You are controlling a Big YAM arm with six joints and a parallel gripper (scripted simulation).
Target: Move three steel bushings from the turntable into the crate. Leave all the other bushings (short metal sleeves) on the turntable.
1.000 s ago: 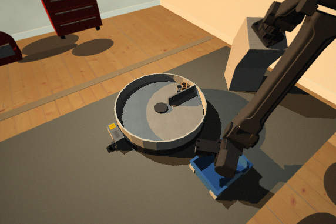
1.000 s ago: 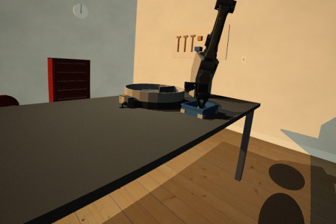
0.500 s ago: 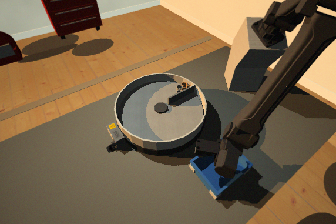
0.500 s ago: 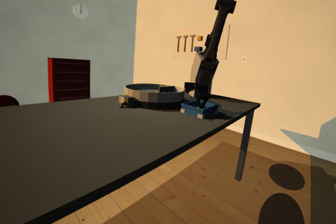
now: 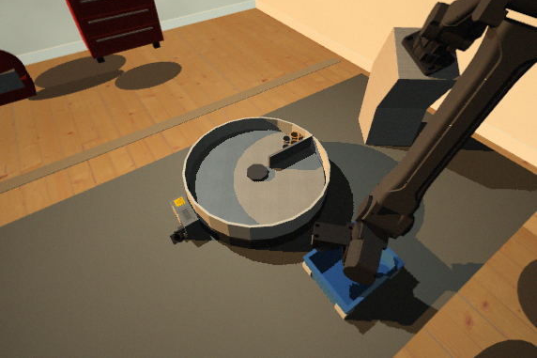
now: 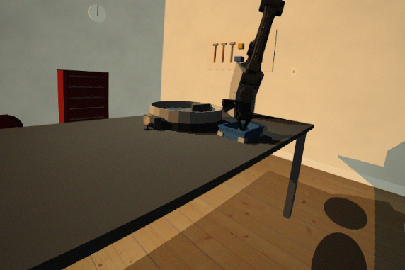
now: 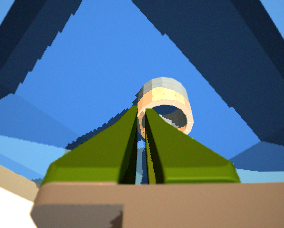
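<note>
The blue crate lies 10 mm behind my hand, 10 mm to the right of it and 10 mm below it. Also, from my hand: round turntable (110 mm ahead, 350 mm to the right, 20 mm above).
</note>
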